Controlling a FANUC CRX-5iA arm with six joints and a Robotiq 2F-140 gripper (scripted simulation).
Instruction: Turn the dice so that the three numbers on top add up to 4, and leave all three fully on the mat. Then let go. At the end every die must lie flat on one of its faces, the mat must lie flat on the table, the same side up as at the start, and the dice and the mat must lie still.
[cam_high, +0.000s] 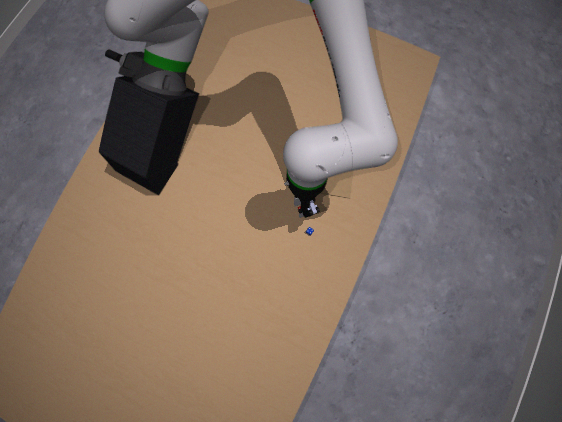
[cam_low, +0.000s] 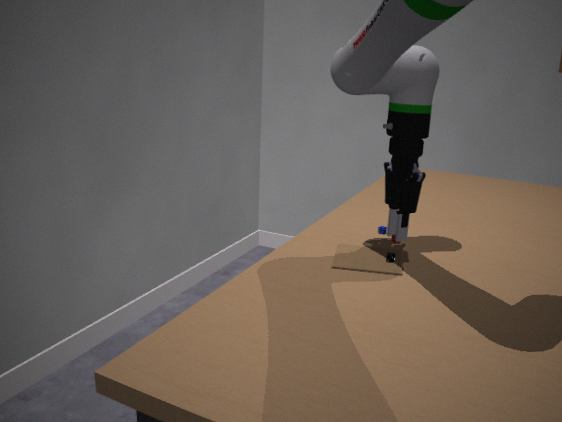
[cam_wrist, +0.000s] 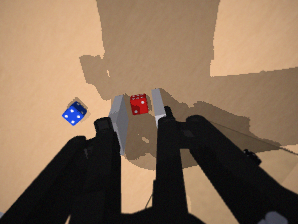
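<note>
The red die is 3 cm below my hand. From my hand the other things lie so: blue die (5 cm ahead, 4 cm to the right, 3 cm below); black die (3 cm behind, 14 cm to the left, 3 cm below); tan mat (2 cm ahead, 14 cm to the left, 4 cm below).
</note>
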